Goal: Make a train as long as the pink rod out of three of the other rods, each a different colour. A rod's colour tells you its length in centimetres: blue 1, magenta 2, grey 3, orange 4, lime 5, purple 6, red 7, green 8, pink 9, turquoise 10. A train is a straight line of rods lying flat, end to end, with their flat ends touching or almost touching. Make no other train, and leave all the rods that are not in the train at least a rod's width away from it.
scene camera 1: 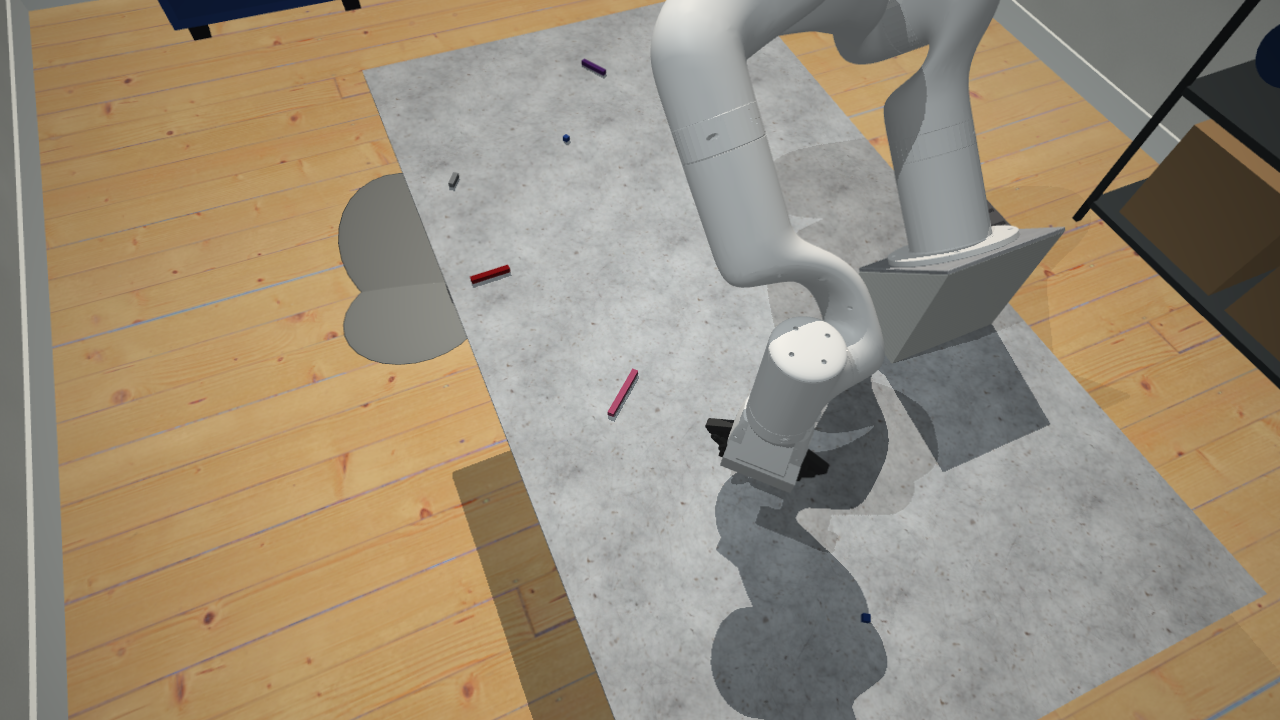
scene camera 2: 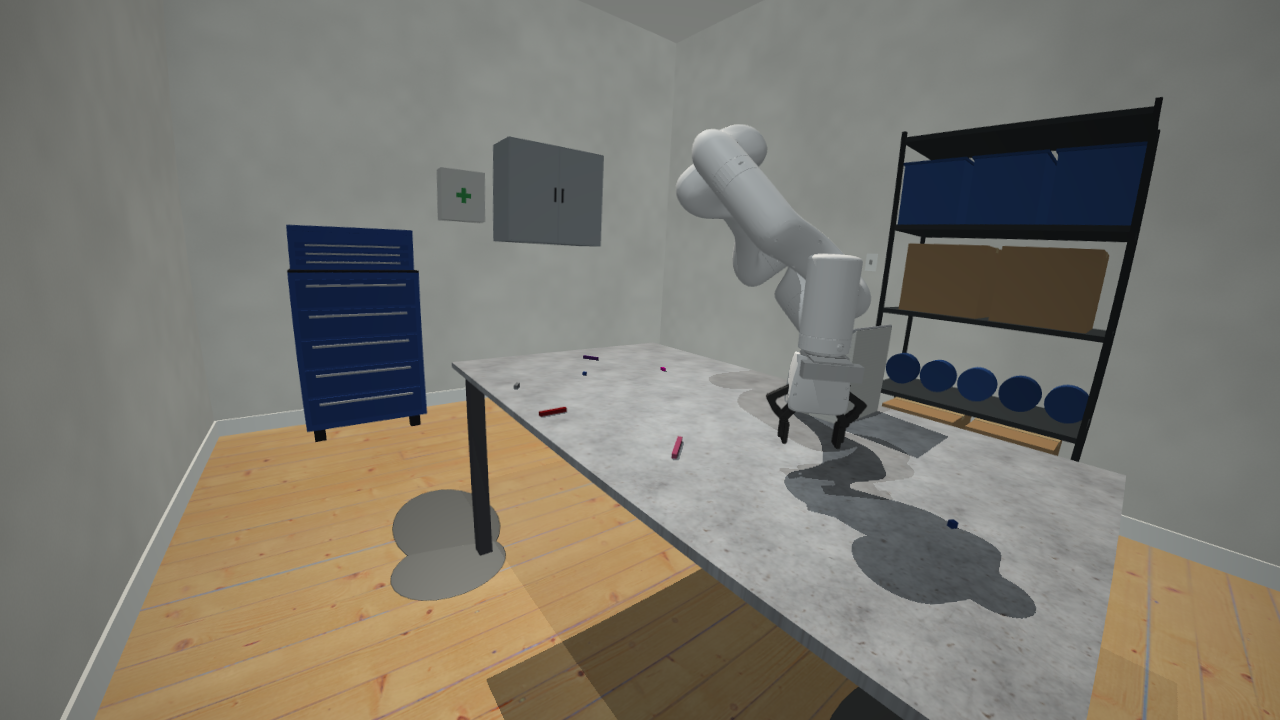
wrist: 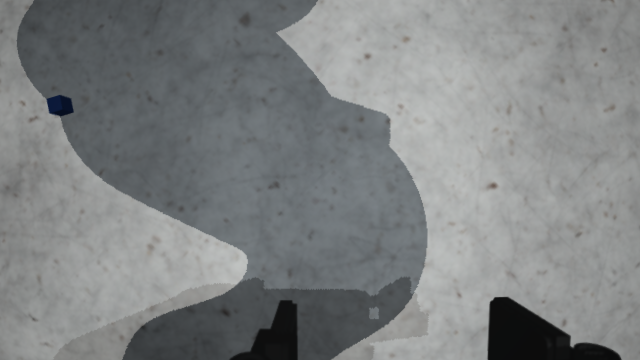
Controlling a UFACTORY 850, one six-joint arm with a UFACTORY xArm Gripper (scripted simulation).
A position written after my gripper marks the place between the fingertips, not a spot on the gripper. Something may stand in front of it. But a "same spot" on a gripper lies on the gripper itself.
Labels:
My gripper shows in scene camera 1, in scene camera 2 and in the wrist view [393, 332]. The same spot on my gripper: [scene camera 1: 720, 429] is [scene camera 2: 779, 395].

